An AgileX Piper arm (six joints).
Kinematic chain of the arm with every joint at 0, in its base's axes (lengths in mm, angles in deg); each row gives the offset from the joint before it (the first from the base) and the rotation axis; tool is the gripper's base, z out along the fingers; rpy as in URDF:
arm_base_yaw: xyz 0 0 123 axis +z
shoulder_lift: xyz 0 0 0 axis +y
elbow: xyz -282.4 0 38.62 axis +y
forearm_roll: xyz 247.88 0 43.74 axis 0.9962 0 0.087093
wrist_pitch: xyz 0 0 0 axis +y
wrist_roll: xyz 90.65 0 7.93 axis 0.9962 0 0.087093
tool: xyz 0 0 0 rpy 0 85.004 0
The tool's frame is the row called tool.
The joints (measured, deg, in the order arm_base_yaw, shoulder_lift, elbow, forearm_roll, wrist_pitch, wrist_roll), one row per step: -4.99, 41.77, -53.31, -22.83, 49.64, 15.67; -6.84, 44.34, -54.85, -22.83, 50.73, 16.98; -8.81, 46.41, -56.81, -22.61, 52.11, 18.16; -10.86, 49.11, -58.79, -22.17, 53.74, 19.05; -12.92, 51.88, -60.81, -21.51, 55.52, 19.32; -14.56, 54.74, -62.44, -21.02, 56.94, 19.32; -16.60, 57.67, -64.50, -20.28, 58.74, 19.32; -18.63, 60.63, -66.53, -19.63, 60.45, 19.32; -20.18, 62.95, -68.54, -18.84, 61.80, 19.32; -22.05, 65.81, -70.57, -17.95, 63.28, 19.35
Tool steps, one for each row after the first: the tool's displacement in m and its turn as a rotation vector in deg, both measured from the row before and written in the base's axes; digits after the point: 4 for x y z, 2 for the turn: 0.0083, -0.0055, 0.0012, 1.34, 1.51, -2.92; 0.0053, -0.0058, 0.0038, 1.42, 0.84, -3.05; 0.0079, -0.0067, 0.0016, 1.59, 1.71, -3.03; 0.0080, -0.0072, 0.0009, 1.46, 2.06, -2.70; 0.0092, -0.0070, -0.0015, 1.18, 2.34, -2.03; 0.0084, -0.0085, -0.0005, 1.51, 2.23, -2.50; 0.0083, -0.0093, -0.0011, 1.48, 2.19, -2.47; 0.0065, -0.0073, 0.0007, 1.34, 1.21, -1.84; 0.0080, -0.0095, -0.0017, 1.71, 1.72, -2.19
